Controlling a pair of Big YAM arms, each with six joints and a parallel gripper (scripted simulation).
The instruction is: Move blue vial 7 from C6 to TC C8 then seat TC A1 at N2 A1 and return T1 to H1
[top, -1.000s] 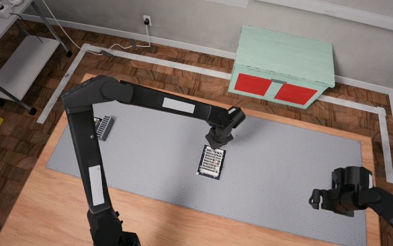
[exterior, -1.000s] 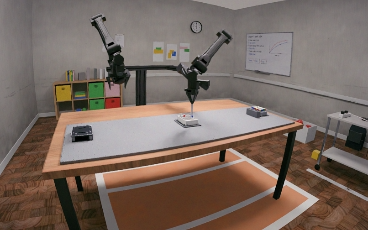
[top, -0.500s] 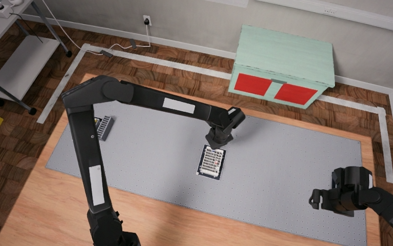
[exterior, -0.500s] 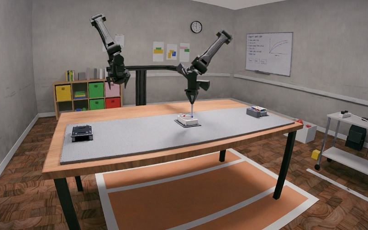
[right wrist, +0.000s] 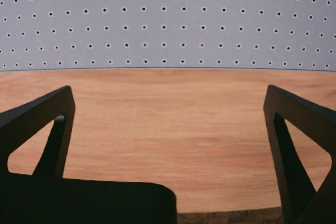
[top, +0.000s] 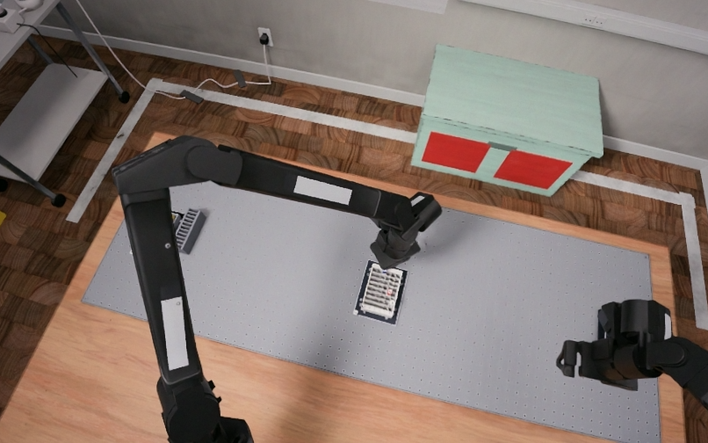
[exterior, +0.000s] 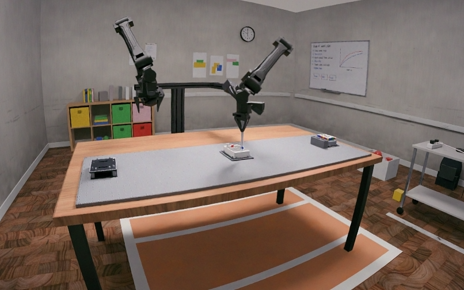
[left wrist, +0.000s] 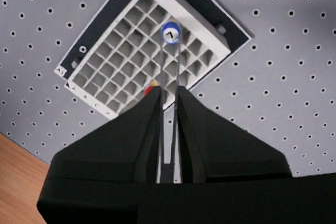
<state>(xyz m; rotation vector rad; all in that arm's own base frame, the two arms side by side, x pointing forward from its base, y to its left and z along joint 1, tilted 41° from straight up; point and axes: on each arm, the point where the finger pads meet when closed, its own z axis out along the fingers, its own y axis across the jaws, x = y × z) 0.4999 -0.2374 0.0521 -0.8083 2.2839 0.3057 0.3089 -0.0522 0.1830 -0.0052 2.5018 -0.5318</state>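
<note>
My left hand is 3 cm above the forceps T1. From my left hand the other things lie so: dark nest N2 (68 cm to the right, 11 cm below, 1 cm ahead); then white tube carrier TC (12 cm below, 5 cm behind, 1 cm to the right); then grey slotted holder H1 (58 cm to the left, 13 cm below, 5 cm behind).
</note>
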